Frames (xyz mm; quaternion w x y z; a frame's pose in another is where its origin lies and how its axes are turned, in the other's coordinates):
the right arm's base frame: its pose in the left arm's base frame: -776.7 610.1 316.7 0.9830 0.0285 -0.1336 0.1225
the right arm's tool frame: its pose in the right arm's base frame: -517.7 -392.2 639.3 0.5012 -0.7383 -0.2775 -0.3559
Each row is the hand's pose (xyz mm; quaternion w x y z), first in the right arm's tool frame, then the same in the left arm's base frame.
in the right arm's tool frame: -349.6 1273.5 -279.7 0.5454 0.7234 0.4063 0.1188
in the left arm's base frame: -263.0 -399.3 85.5 0.9571 0.1434 -0.2286 -0.1057
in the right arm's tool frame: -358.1 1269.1 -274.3 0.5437 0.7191 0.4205 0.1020
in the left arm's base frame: -269.7 -394.5 78.2 0.9528 0.1549 -0.2294 -0.1245
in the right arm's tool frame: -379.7 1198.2 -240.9 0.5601 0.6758 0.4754 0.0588
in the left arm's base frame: -341.6 -356.6 76.0 0.9401 0.1619 -0.2179 -0.2063
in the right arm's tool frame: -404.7 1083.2 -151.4 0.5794 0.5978 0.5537 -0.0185
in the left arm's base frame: -452.7 -259.0 76.7 0.9033 0.1725 -0.2031 -0.3362
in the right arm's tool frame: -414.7 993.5 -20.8 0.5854 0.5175 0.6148 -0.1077
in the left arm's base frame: -532.4 -121.8 77.3 0.8462 0.1886 -0.1983 -0.4572
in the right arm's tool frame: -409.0 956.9 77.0 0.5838 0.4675 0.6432 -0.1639
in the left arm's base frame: -559.0 -20.7 80.1 0.8037 0.1984 -0.1985 -0.5247
